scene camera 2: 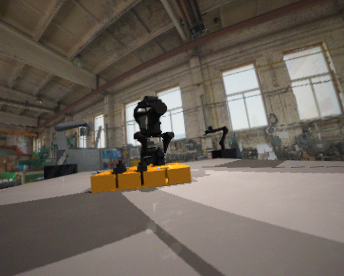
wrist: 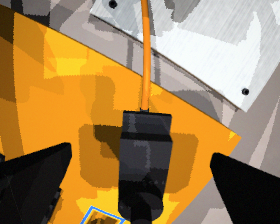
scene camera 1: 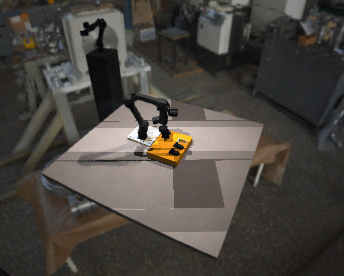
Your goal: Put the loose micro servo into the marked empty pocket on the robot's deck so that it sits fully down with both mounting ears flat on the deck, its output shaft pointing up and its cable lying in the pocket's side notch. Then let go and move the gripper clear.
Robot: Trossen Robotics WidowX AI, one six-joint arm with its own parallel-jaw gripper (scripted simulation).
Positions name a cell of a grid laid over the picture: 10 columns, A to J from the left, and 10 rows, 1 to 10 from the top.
Scene:
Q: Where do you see an orange deck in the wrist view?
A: At C5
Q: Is my gripper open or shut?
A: Open.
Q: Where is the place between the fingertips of my gripper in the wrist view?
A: F7

